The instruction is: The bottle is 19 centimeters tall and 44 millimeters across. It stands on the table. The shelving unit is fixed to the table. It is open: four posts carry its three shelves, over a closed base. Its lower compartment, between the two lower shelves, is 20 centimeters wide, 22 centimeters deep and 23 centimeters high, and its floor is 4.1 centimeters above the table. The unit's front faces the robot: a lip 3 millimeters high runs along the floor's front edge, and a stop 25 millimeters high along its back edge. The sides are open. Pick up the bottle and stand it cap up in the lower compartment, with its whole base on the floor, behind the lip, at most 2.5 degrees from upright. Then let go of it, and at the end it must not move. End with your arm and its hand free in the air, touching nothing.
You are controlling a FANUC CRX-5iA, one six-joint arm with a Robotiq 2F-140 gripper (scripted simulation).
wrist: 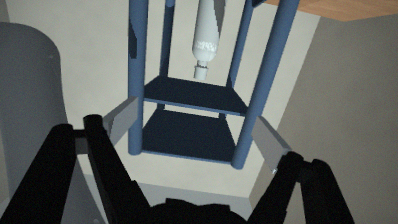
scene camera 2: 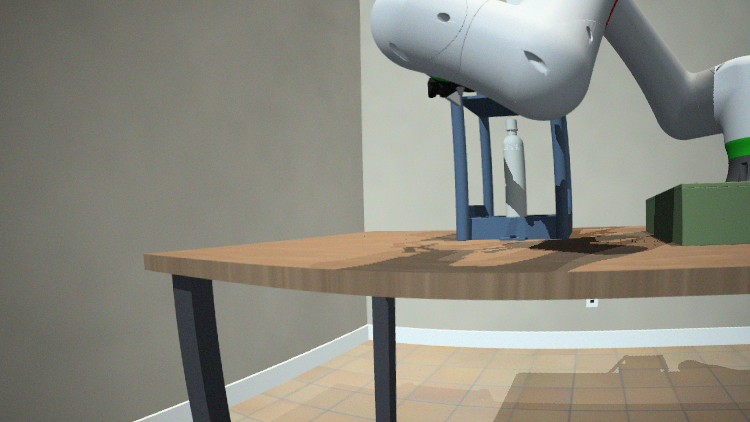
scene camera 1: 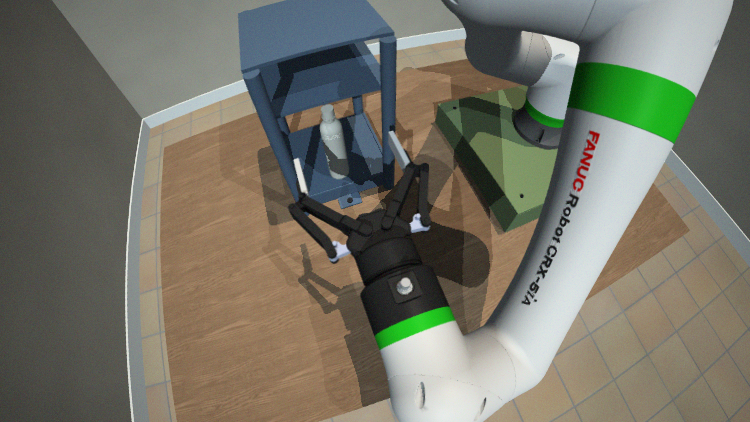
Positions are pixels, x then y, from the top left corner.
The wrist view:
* gripper: 197,116
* blue shelving unit: 169,133
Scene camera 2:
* white bottle: 513,148
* blue shelving unit: 473,222
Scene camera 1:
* gripper: 344,150
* white bottle: 331,130
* blue shelving unit: 313,73
